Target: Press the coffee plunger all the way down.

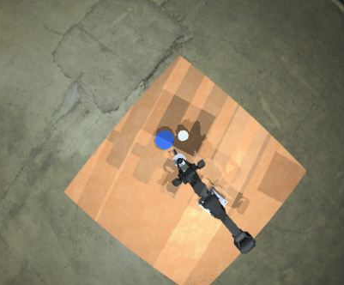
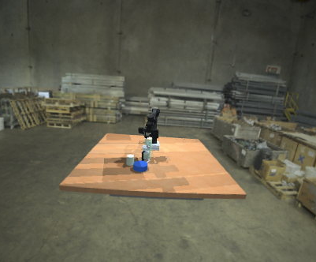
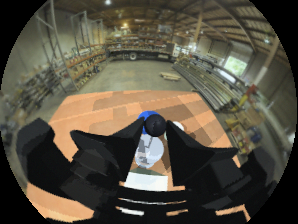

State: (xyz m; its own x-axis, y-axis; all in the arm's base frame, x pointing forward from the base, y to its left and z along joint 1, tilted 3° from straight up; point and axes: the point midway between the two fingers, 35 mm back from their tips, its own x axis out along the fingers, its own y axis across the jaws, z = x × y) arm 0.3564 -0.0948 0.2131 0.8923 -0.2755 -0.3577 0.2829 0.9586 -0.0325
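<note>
Now: the coffee press 120 mm below my gripper tip.
</note>
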